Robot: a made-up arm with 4 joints.
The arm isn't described. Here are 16 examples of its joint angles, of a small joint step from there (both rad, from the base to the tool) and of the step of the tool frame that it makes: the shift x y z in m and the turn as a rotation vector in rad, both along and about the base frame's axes.
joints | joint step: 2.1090 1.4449 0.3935 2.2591 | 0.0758 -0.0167 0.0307 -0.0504
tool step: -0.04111 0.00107 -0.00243 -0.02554 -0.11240 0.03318
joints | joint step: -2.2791 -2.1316 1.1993 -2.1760 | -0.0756 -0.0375 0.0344 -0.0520
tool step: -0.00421 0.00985 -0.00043 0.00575 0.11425 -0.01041
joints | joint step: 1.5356 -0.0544 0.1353 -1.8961 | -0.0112 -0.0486 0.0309 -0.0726
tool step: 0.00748 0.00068 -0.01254 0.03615 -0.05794 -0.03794
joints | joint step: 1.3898 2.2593 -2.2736 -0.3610 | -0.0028 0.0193 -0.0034 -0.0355
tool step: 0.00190 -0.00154 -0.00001 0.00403 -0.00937 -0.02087
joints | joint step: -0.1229 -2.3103 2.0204 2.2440 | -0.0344 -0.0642 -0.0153 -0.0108
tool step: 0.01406 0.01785 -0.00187 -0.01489 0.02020 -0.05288
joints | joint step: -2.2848 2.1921 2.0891 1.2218 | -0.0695 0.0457 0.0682 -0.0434
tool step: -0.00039 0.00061 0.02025 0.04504 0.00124 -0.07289
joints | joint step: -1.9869 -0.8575 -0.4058 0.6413 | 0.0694 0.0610 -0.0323 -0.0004
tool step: 0.00777 0.00466 -0.02484 0.04843 -0.09340 -0.04271
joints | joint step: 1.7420 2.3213 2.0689 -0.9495 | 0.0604 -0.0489 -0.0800 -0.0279
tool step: -0.01684 -0.00402 0.00312 0.03583 -0.00875 -0.05630
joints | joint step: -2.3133 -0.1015 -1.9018 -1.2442 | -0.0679 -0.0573 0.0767 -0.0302
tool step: -0.00088 -0.00004 0.01634 -0.00898 0.08643 0.11389
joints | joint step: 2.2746 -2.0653 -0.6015 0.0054 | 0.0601 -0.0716 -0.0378 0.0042
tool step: 0.00225 0.01252 -0.00165 0.06220 -0.09442 0.03431
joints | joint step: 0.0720 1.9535 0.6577 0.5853 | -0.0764 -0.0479 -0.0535 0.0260
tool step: 0.00759 -0.00644 -0.02992 -0.03631 0.11909 -0.06452
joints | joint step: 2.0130 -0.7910 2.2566 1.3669 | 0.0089 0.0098 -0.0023 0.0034
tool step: -0.00120 -0.00093 0.00045 -0.00651 -0.01205 -0.00300
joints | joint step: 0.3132 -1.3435 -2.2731 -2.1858 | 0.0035 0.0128 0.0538 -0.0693
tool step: 0.00567 0.00287 0.00355 0.04103 0.05885 -0.03007
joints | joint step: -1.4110 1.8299 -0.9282 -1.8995 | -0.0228 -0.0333 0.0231 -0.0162
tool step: -0.00840 -0.00502 -0.00030 -0.04341 0.00274 -0.02177
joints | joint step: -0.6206 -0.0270 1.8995 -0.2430 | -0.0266 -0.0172 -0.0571 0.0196
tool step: -0.00438 -0.00490 -0.00683 0.02454 0.01877 -0.06262
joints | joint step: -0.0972 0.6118 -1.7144 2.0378 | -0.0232 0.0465 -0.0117 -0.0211
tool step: -0.00271 0.00166 -0.00189 0.01029 0.03267 0.02466
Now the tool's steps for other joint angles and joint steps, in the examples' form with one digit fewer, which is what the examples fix.
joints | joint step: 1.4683 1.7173 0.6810 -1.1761 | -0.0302 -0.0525 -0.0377 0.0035
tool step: 0.0104 -0.0066 0.0031 0.0534 0.0673 -0.0136
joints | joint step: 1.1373 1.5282 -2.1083 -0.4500 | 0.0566 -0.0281 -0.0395 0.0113
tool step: -0.0163 -0.0024 0.0087 0.0202 -0.0175 0.0002
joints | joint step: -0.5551 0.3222 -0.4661 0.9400 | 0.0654 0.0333 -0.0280 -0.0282
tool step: 0.0212 0.0087 0.0211 0.0402 -0.0797 0.0002
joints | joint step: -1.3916 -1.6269 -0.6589 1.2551 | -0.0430 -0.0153 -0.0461 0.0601
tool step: -0.0056 0.0042 -0.0039 0.0292 -0.0060 -0.0395
